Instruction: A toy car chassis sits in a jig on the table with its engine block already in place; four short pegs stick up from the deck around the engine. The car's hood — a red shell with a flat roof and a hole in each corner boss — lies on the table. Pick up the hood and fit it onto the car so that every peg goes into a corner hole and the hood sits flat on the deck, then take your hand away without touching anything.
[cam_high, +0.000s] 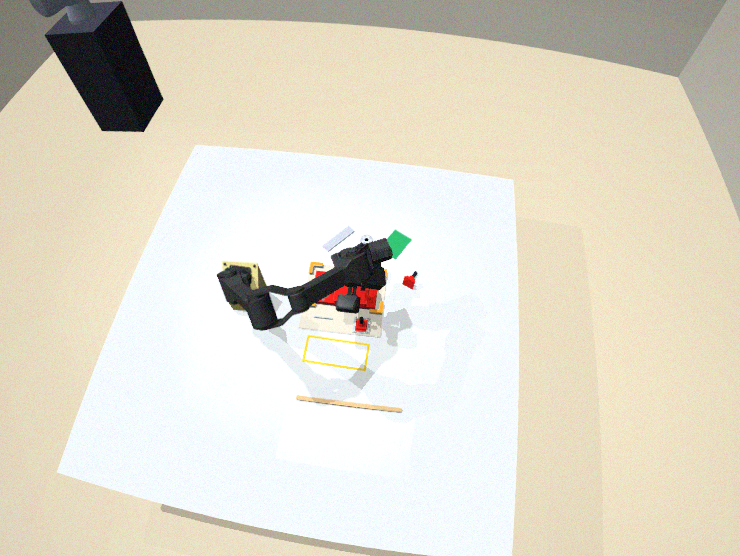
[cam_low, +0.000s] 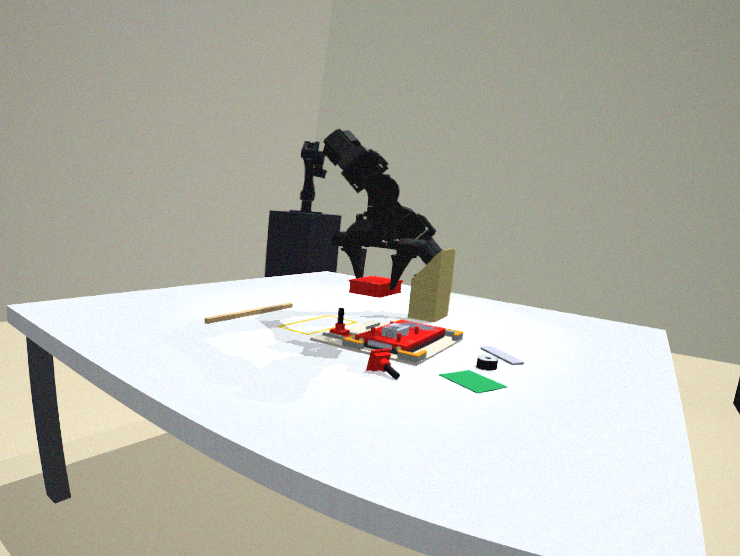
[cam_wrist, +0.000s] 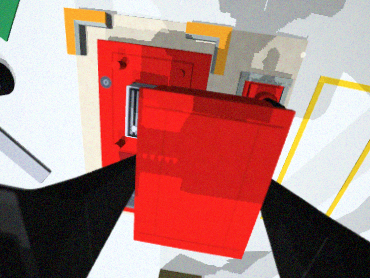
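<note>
My gripper tip is 90 mm above the grey engine block, 60 mm to the right of it and 10 mm short of it. The rest, counted from my gripper tip: grey strip: 250 mm to the left, 110 mm below, 90 mm behind; red hood: right at my gripper tip; jig: 100 mm below, 40 mm to the left, 30 mm behind.
</note>
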